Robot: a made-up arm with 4 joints. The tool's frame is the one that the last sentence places.
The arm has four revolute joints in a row. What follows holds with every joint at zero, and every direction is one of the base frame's.
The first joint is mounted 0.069 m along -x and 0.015 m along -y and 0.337 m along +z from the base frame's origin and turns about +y.
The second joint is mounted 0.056 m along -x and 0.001 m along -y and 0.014 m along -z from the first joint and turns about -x.
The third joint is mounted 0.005 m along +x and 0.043 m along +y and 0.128 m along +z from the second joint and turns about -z.
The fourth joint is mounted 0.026 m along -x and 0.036 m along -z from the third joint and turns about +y.
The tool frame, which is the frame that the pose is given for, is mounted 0.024 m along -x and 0.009 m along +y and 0.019 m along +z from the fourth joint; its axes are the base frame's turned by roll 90, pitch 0 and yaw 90 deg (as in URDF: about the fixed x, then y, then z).
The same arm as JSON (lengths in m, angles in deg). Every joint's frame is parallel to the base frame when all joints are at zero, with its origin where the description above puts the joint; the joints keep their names.
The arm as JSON. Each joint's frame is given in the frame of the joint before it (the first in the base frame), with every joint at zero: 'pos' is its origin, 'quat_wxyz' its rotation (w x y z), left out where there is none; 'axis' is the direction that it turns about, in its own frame. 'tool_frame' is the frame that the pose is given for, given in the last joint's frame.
{"length_unit": "m", "angle_unit": "deg", "joints": [{"joint": "joint 1", "pos": [-0.069, -0.015, 0.337], "axis": "+y"}, {"joint": "joint 2", "pos": [-0.056, -0.001, -0.014], "axis": "-x"}, {"joint": "joint 3", "pos": [0.005, 0.043, 0.128], "axis": "-z"}, {"joint": "joint 4", "pos": [-0.026, 0.0, -0.036], "axis": "+y"}], "tool_frame": {"pos": [-0.024, 0.009, 0.019], "quat_wxyz": [0.5, 0.5, 0.5, 0.5]}}
